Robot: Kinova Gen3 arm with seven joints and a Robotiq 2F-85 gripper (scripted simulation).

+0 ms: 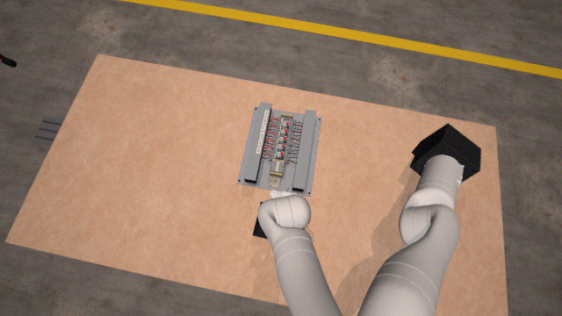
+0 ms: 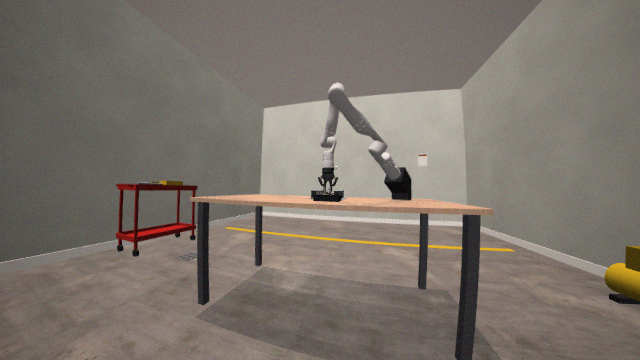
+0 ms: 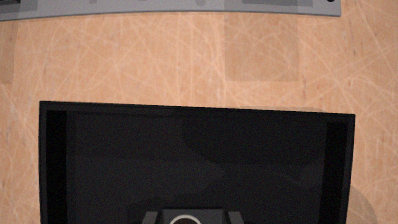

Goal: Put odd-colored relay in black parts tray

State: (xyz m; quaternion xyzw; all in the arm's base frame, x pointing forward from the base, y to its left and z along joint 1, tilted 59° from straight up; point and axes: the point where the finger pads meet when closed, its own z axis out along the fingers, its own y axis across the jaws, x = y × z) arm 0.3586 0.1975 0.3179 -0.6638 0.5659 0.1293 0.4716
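My gripper is now 5 cm above the black parts tray. Round my hand: dark relay 1 cm below; grey relay panel 24 cm to the right, 14 cm ahead, 4 cm below.
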